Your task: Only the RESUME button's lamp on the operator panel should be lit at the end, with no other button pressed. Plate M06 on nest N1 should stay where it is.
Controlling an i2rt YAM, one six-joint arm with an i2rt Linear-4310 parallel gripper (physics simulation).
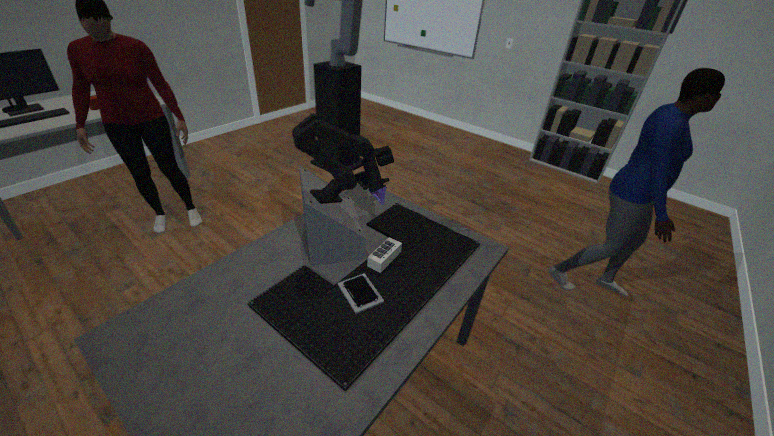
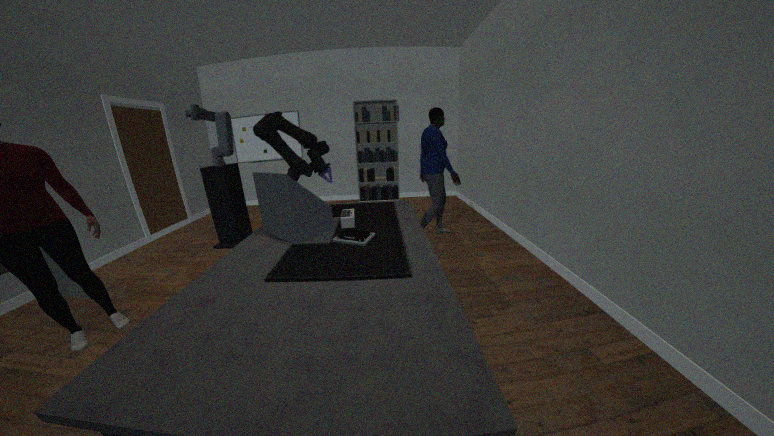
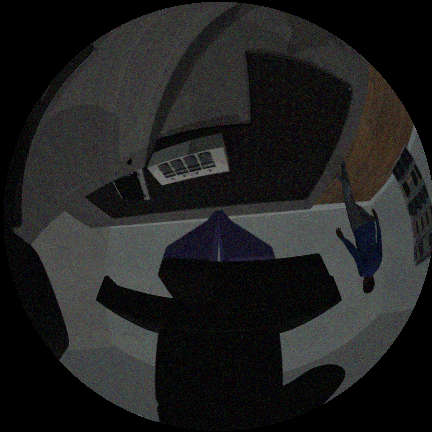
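Seen in the pictures: gripper, fingertip midpoint: (image 1: 382,204) (image 2: 331,182) (image 3: 218,216); arm's base, origin of the base link: (image 1: 326,197) (image 2: 287,186).
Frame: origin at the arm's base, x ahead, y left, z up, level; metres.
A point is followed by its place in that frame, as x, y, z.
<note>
The operator panel (image 1: 385,255) @[0.302, 0.040, -0.176] (image 2: 347,218) @[0.288, -0.013, -0.179] (image 3: 190,162) @[0.264, 0.082, -0.174] is a white box with four dark buttons in a row on its top; it stands on the black mat. No lamp looks lit, and the button labels are too small and dark to read. A flat pale frame with a dark inside (image 1: 360,292) @[0.341, -0.161, -0.207] (image 2: 354,236) @[0.337, -0.182, -0.206] (image 3: 132,186) @[0.330, -0.127, -0.205] lies beside the panel; whether it is nest N1 with plate M06 I cannot tell. My gripper (image 1: 382,201) @[0.194, 0.142, -0.017] (image 2: 330,179) @[0.194, 0.142, -0.017] (image 3: 218,216) @[0.194, 0.142, -0.017] has its purple fingertips together with nothing between them. It hangs in the air above and behind the panel, apart from it.
The black mat (image 1: 346,346) @[0.452, -0.355, -0.228] (image 2: 346,265) @[0.326, -0.387, -0.229] (image 3: 295,130) @[0.233, 0.315, -0.229] lies on the grey table (image 1: 178,357) @[0.068, -0.731, -0.243] (image 2: 281,346) @[0.213, -0.731, -0.242]. The arm's grey angled stand (image 1: 330,238) @[0.119, -0.097, -0.103] (image 2: 289,211) @[0.056, -0.158, -0.084] rises beside the panel. A person in blue (image 1: 655,151) (image 2: 434,151) (image 3: 367,245) and one in red (image 1: 116,81) (image 2: 27,184) stand away from the table.
</note>
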